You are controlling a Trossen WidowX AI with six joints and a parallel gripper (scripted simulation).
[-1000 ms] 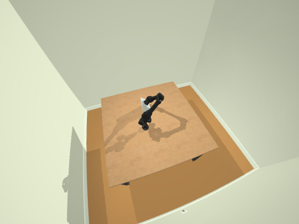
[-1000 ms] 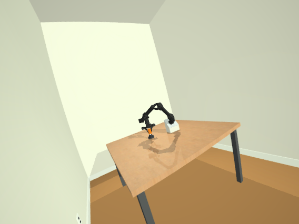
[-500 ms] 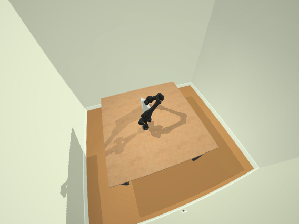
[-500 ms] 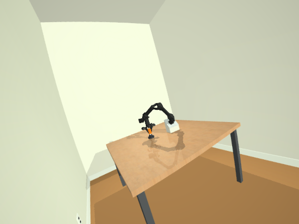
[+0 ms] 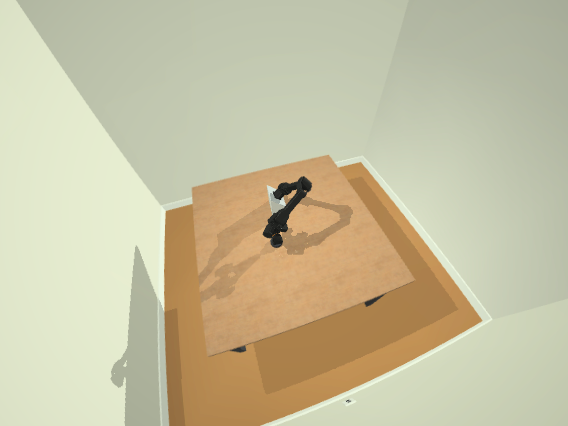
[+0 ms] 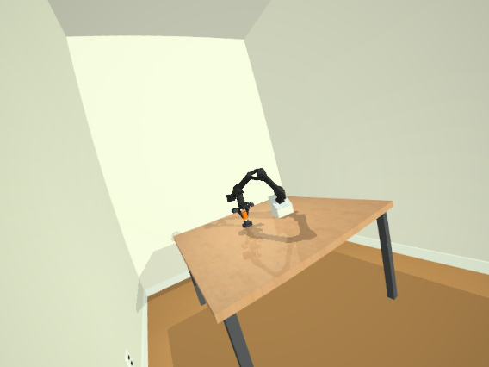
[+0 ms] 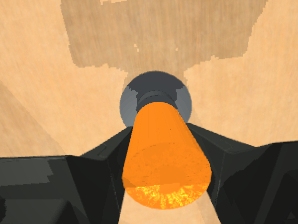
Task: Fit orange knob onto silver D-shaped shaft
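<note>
Right now my gripper tip is 30 mm below the orange knob. Also, from my gripper tip: pedestal: 40 mm below.
</note>
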